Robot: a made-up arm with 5 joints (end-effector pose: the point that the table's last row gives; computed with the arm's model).
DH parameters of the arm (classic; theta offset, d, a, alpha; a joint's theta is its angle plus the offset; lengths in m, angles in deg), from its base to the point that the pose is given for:
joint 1: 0 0.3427 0 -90
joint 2: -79.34 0 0.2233 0
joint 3: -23.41 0 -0.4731 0
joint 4: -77.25 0 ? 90
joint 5: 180 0.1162 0 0
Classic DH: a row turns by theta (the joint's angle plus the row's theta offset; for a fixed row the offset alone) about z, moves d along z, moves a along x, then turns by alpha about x.
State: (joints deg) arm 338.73 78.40 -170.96 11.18 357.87
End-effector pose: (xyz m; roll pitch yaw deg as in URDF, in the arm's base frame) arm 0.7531 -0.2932 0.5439 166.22 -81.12 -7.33
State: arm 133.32 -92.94 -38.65 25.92 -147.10
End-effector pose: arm -0.0973 0.1032 0.8762 62.69 53.94 -159.34
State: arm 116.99 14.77 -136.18 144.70 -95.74
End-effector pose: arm -0.2147 0.4215 0.7312 -156.81 -2.27 -147.73
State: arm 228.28 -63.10 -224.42 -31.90 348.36
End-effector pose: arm 0.3940 0.4419 0.0928 -170.20 39.58 -116.54
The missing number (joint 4, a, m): -0.0911
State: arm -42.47 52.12 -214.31 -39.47 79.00
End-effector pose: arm 0.0832 -0.0761 0.9905 21.30 4.04 -142.71
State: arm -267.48 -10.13 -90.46 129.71 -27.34
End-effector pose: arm -0.0202 0.4590 0.6076 -165.65 25.61 123.14
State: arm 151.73 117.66 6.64 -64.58 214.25
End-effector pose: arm 0.2812 -0.1512 0.2408 -136.05 -45.55 -81.75
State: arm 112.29 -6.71 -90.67 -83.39 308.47
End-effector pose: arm -0.1392 0.3395 0.8433 -0.60 0.48 -119.24
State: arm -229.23 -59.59 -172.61 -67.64 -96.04
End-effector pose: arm 0.4260 -0.4941 0.5529 -119.98 -5.24 -136.22
